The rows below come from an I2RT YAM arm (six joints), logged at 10 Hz.
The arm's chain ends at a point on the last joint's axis. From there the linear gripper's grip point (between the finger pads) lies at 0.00 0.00 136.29 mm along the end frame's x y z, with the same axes.
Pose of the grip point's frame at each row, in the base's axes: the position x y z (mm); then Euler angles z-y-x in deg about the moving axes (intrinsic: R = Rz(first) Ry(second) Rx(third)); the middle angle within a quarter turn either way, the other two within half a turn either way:
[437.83, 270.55, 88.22, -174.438, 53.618, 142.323]
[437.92, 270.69, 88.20, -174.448, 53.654, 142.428]
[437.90, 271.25, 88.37, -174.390, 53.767, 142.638]
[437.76, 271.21, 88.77, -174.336, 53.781, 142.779]
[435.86, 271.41, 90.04, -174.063, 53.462, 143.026]
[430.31, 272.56, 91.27, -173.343, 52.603, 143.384]
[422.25, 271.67, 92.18, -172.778, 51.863, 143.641]
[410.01, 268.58, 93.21, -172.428, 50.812, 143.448]
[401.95, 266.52, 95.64, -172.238, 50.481, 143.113]
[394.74, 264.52, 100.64, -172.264, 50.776, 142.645]
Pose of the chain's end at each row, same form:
[359.47, 179.22, 152.20, -174.438, 53.618, 142.323]
[359.36, 179.56, 152.22, -174.448, 53.654, 142.428]
[359.03, 180.40, 152.40, -174.390, 53.767, 142.638]
[358.77, 180.53, 152.90, -174.336, 53.781, 142.779]
[357.32, 180.83, 154.86, -174.063, 53.462, 143.026]
[353.41, 181.74, 157.71, -173.343, 52.603, 143.384]
[346.76, 180.66, 159.96, -172.778, 51.863, 143.641]
[336.59, 176.94, 162.39, -172.428, 50.812, 143.448]
[329.68, 174.11, 165.01, -172.238, 50.481, 143.113]
[322.71, 171.28, 169.15, -172.264, 50.776, 142.645]

